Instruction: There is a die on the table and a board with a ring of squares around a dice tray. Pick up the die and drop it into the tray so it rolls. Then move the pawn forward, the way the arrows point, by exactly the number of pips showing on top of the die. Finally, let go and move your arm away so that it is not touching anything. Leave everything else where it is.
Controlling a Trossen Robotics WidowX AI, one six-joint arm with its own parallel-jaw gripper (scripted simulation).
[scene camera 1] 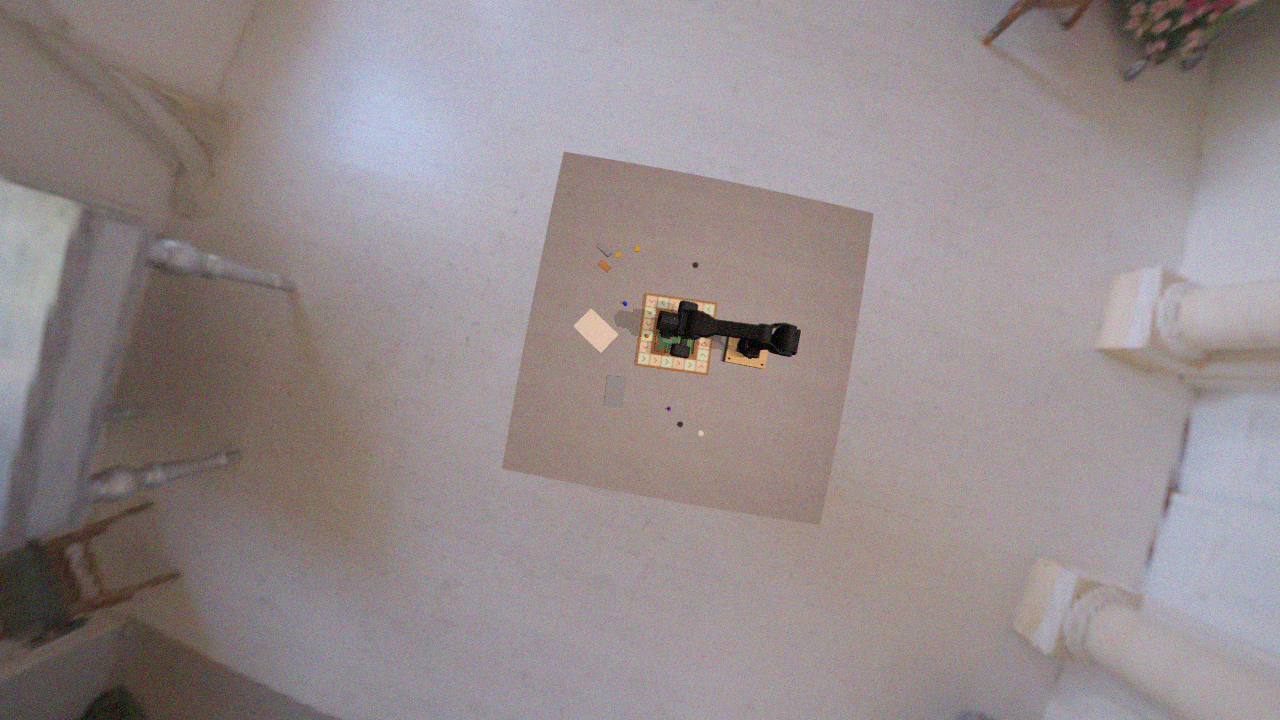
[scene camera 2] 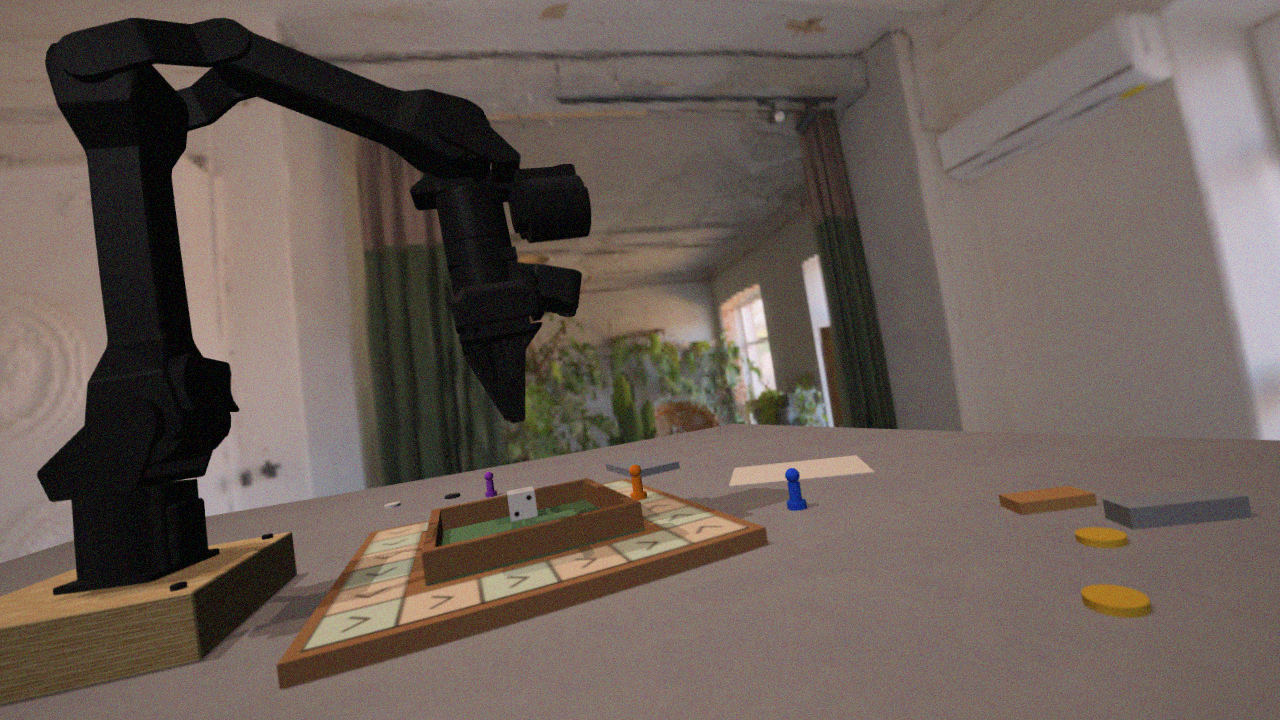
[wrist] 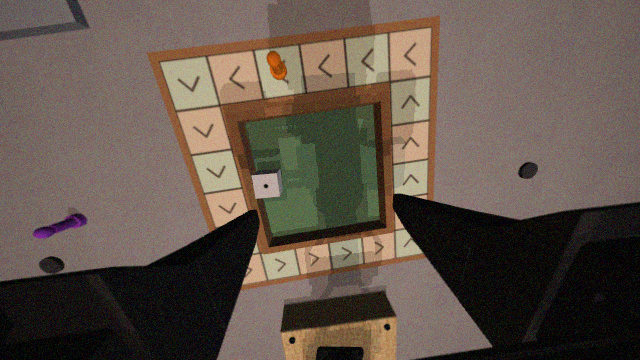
Labels:
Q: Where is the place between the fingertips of the gripper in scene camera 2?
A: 514,421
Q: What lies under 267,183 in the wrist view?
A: A white die.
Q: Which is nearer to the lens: the grey slab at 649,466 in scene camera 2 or the cream card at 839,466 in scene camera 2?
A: The cream card.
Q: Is the gripper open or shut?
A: Open.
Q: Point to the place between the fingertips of the gripper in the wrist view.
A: At 326,208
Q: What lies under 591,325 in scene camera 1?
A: A cream card.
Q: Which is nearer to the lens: the white die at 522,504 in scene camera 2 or the cream card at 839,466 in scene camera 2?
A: The white die.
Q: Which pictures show the cream card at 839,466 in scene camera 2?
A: Scene camera 1 and scene camera 2 only.

